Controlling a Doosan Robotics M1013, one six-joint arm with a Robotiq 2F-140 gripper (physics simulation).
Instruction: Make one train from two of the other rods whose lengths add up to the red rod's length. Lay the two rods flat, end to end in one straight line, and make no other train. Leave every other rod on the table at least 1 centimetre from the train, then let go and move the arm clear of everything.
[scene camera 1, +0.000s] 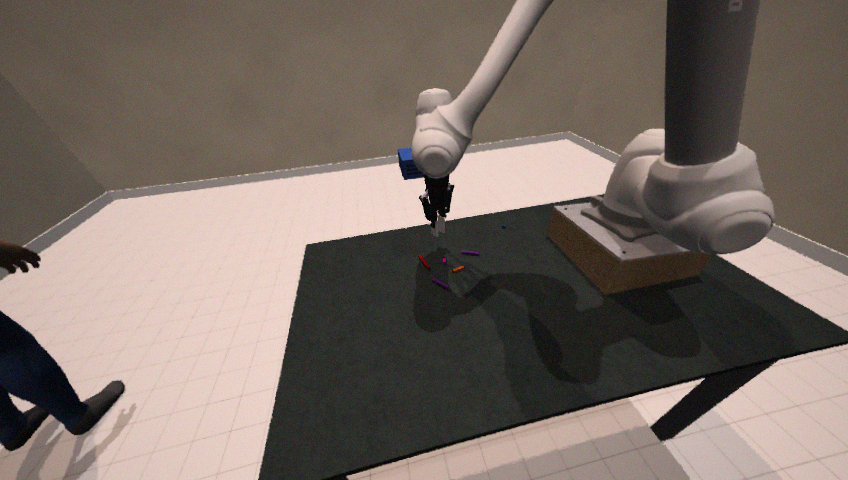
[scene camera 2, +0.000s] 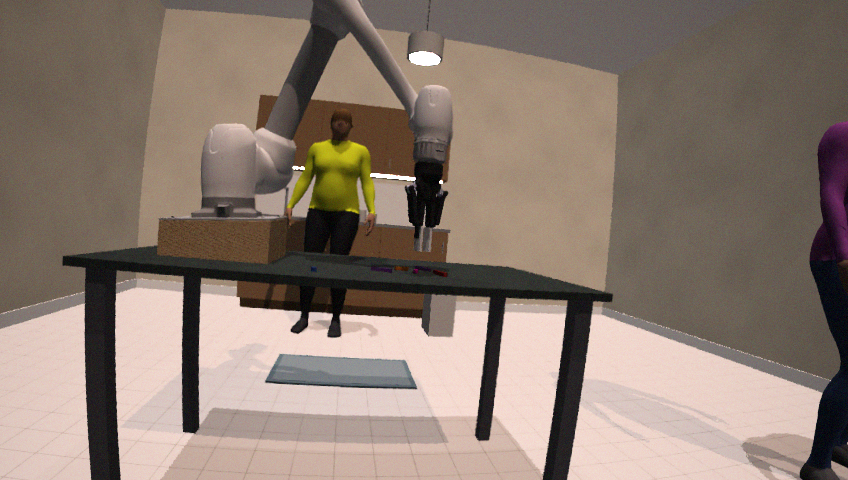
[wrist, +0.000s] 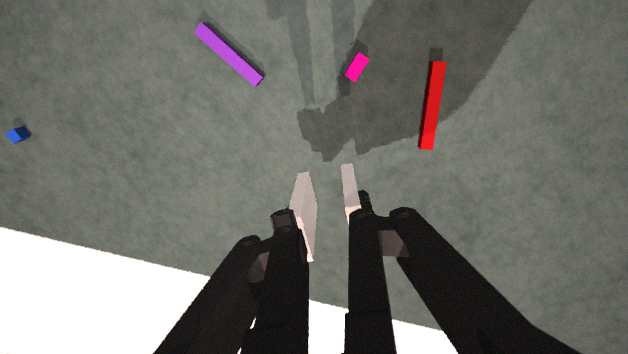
Scene:
The gripper shows in scene camera 1 (438, 233), in scene camera 2 and in the wrist view. The same spot on the gripper: (wrist: 465, 305) is (scene camera 2: 435, 201).

